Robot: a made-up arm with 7 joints. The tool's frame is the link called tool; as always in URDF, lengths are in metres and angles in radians. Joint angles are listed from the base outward.
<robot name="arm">
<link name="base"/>
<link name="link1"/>
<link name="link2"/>
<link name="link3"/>
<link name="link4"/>
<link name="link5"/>
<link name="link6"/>
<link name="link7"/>
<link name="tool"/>
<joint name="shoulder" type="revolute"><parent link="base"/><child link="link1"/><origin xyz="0 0 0.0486" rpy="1.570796 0 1.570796"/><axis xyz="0 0 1"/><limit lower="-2.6" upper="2.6"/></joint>
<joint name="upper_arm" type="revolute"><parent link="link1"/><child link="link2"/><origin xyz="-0.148 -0.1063 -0.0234" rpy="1.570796 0 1.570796"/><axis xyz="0 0 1"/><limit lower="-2.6" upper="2.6"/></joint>
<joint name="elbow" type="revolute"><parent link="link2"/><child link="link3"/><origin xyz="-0.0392 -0.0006 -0.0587" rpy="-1.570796 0 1.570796"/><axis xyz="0 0 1"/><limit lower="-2.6" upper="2.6"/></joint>
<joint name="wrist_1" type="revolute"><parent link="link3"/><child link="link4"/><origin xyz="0.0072 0.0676 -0.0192" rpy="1.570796 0 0"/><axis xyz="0 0 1"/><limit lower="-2.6" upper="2.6"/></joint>
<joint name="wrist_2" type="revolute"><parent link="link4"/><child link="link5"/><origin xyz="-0.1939 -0.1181 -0.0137" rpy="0 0 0"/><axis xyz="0 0 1"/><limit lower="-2.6" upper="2.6"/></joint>
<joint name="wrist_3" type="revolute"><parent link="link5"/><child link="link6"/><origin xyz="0.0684 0.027 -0.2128" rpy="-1.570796 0 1.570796"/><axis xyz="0 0 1"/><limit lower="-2.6" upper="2.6"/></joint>
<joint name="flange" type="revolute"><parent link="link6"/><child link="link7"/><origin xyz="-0.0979 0.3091 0.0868" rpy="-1.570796 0 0"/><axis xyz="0 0 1"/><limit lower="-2.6" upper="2.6"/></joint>
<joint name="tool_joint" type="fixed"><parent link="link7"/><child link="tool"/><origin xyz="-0.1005 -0.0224 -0.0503" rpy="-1.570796 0 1.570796"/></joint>
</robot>
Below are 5 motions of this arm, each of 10 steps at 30 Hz.
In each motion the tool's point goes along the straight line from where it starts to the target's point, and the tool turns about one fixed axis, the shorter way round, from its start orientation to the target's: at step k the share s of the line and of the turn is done. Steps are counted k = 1, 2, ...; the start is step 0. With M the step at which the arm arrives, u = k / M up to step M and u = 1 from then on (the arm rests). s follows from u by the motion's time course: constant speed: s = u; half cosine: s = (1 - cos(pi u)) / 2; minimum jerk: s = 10 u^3 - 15 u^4 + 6 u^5.
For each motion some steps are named. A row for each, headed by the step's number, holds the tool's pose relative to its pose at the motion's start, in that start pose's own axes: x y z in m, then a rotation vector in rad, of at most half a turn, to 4 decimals.
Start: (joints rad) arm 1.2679 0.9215 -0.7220 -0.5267 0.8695 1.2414 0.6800
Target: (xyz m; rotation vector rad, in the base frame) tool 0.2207 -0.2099 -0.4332 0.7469 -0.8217 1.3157
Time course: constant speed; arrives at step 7
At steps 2, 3, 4, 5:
2: 0.0017 -0.0100 -0.0065 0.0216 0.0091 0.0023
3: 0.0025 -0.0150 -0.0098 0.0324 0.0136 0.0034
4: 0.0033 -0.0199 -0.0130 0.0431 0.0181 0.0045
5: 0.0042 -0.0249 -0.0163 0.0539 0.0226 0.0057

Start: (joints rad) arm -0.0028 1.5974 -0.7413 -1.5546 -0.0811 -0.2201 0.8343
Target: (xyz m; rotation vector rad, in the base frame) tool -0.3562 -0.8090 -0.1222 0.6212 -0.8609 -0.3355
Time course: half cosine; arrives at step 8
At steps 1, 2, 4, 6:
1: 0.0046 0.0046 0.0039 -0.0072 -0.0011 0.0077
2: 0.0177 0.0178 0.0151 -0.0277 -0.0044 0.0295
4: 0.0604 0.0607 0.0517 -0.0946 -0.0150 0.1006
6: 0.1031 0.1037 0.0883 -0.1615 -0.0256 0.1718

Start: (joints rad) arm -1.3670 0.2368 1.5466 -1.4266 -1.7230 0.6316 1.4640
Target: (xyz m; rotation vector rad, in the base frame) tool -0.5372 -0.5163 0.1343 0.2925 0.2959 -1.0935
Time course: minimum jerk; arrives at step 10
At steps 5, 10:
5: 0.0545 -0.0127 -0.0011 0.0061 0.0436 0.0304
10: 0.1090 -0.0255 -0.0021 0.0122 0.0872 0.0608

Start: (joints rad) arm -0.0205 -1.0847 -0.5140 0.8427 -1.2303 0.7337 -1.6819
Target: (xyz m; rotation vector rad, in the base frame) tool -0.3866 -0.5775 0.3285 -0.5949 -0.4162 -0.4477
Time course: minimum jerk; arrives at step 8
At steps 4, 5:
4: -0.0205 -0.0137 0.0063 -0.0089 -0.2271 -0.0177
5: -0.0297 -0.0199 0.0091 -0.0129 -0.3292 -0.0256

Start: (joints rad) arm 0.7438 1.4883 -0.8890 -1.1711 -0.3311 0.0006 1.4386
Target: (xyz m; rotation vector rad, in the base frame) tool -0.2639 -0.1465 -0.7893 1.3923 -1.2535 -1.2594
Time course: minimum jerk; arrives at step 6
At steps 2, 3, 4, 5, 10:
2: -0.0269 -0.0095 -0.0045 0.0145 -0.0352 -0.0141
3: -0.0640 -0.0227 -0.0107 0.0346 -0.0840 -0.0335
4: -0.1011 -0.0359 -0.0170 0.0547 -0.1327 -0.0530
5: -0.1234 -0.0439 -0.0207 0.0667 -0.1620 -0.0647
10: -0.1280 -0.0455 -0.0215 0.0692 -0.1679 -0.0670

